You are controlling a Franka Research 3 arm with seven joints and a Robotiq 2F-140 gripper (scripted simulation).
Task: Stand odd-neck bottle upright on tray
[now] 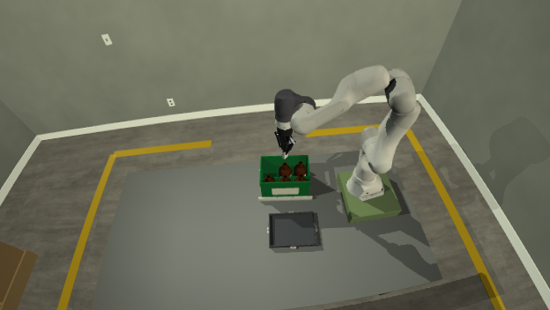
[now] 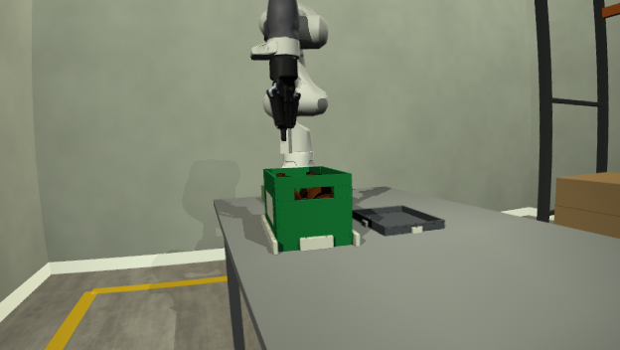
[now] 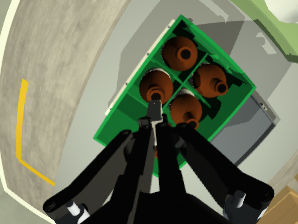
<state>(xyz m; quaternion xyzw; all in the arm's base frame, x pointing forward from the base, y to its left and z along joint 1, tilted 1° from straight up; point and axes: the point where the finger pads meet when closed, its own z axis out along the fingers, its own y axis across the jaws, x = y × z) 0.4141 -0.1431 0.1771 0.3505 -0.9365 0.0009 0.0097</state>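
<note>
My hand is 170 mm above the green crate, 40 mm to the right of it and 10 mm short of it. Round my hand: dark grey tray: 330 mm to the left, 240 mm below.
</note>
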